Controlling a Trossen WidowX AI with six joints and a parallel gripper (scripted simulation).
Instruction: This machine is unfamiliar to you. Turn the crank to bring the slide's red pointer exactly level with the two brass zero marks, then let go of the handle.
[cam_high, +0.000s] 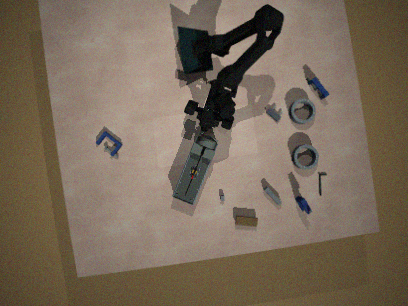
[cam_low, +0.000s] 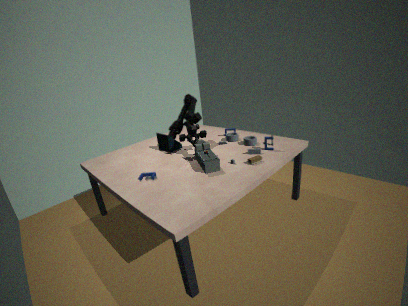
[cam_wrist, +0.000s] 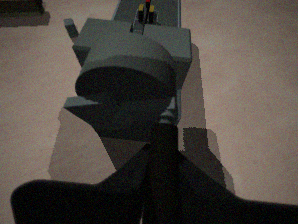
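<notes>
The red pointer lies 18 cm ahead of my gripper tip, 7 cm to the right of it and 1 cm above it. Also, from my gripper tip: small grey cube: 28 cm ahead, 6 cm below, 4 cm to the left; grey bar: 30 cm ahead, 25 cm to the left, 6 cm below; dark handle: 3 cm above, 2 cm behind, 1 cm to the left.
</notes>
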